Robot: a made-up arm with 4 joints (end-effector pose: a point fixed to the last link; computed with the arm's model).
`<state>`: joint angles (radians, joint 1 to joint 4).
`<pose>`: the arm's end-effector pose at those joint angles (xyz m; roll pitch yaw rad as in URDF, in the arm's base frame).
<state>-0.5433 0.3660 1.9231 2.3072</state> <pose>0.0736 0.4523 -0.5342 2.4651 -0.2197 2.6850</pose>
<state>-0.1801 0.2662 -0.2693 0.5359</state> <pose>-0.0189 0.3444 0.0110 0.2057 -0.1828 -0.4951</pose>
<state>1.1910 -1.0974 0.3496 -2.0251</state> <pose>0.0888 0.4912 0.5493 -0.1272 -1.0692 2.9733</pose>
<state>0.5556 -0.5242 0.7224 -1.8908</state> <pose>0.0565 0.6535 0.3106 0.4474 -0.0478 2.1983</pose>
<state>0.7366 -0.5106 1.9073 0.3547</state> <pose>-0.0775 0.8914 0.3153 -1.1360 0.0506 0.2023</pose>
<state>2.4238 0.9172 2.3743 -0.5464</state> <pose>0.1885 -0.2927 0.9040 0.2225 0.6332 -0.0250</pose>
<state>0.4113 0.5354 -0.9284 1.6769</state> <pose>0.0006 0.2862 0.0940 1.1832 1.1564 -0.6721</pose>
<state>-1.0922 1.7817 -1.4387 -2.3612</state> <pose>-0.0188 -0.0257 -0.0545 -0.1889 0.4887 -2.2192</pose>
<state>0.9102 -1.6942 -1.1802 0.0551</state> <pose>-0.1714 0.4548 0.0907 2.8877 0.6696 1.7939</pose>
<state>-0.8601 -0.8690 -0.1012 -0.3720</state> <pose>0.0911 0.0582 -0.3167 -0.7712 0.8077 -0.4256</pose>
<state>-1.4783 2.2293 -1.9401 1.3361</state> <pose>-0.0079 0.0087 -0.0556 0.1489 0.2852 0.9282</pose>
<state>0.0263 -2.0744 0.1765 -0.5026</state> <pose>-0.0329 0.5033 -0.2855 2.3073 0.7952 2.3600</pose>
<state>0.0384 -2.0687 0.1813 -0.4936</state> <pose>-0.0319 0.5102 -0.2789 2.2930 0.7959 2.3580</pose>
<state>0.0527 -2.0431 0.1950 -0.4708</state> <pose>-0.0272 0.5205 -0.2692 2.2606 0.8171 2.3558</pose>
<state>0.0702 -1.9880 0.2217 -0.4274</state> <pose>-0.0175 0.5356 -0.2544 2.1994 0.8706 2.3485</pose>
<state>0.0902 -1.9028 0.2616 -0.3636</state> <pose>-0.0033 0.5547 -0.2336 2.1015 0.9600 2.3223</pose>
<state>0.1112 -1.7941 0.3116 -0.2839</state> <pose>0.0130 0.5757 -0.2073 1.9521 1.0798 2.2504</pose>
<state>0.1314 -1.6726 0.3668 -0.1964</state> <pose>0.0288 0.5964 -0.1774 1.7053 1.2121 2.0741</pose>
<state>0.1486 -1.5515 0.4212 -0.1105</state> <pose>0.0417 0.6145 -0.1474 1.2513 1.3200 1.6754</pose>
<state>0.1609 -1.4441 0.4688 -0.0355</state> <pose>0.0508 0.6284 -0.1216 0.5836 1.3489 1.0455</pose>
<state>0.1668 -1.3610 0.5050 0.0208</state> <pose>0.0565 0.6373 -0.1035 0.0992 1.3064 0.5838</pose>
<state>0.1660 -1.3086 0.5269 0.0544</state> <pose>0.0595 0.6413 -0.0949 -0.1228 1.2594 0.3737</pose>
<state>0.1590 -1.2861 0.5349 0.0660</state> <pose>0.0607 0.6408 -0.0955 -0.2088 1.2383 0.2925</pose>
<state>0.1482 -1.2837 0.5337 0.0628</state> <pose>0.0611 0.6374 -0.1019 -0.2324 1.2398 0.2696</pose>
